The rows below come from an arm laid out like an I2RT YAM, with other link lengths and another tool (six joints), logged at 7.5 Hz.
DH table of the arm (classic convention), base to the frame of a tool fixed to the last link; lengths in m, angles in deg. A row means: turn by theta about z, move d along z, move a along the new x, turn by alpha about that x. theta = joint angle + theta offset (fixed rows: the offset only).
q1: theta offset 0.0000; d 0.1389; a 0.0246; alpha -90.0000
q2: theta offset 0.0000; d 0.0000; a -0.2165; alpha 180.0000
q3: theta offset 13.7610; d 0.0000; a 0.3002; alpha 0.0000
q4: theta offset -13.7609; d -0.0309; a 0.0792; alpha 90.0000
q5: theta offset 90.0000; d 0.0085; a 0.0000; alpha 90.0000
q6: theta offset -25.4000; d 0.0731; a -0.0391; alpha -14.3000
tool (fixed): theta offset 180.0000; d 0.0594; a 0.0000; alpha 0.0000
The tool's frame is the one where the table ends.
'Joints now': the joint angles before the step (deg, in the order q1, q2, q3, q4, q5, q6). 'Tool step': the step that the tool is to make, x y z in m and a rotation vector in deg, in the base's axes. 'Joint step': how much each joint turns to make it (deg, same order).
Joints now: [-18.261, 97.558, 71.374, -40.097, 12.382, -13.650]
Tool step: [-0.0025, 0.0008, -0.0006, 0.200, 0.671, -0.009]
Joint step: [0.004, -0.005, -0.020, -0.685, 0.024, 0.004]
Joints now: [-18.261, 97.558, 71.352, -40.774, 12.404, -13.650]
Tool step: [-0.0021, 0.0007, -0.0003, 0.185, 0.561, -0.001]
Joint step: [0.001, -0.013, 0.009, -0.613, 0.001, 0.002]
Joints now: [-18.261, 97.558, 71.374, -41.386, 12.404, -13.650]
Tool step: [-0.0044, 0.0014, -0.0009, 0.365, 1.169, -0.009]
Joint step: [0.000, -0.012, -0.034, -1.203, 0.022, 0.001]
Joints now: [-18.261, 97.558, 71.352, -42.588, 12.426, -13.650]
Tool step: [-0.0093, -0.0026, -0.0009, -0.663, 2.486, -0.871]
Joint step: [-0.292, 0.001, 0.008, -2.170, 1.527, 0.059]
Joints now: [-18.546, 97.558, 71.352, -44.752, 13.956, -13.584]
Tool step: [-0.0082, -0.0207, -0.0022, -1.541, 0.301, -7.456]
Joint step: [-2.747, 0.178, -0.262, -0.415, 2.974, 4.116]
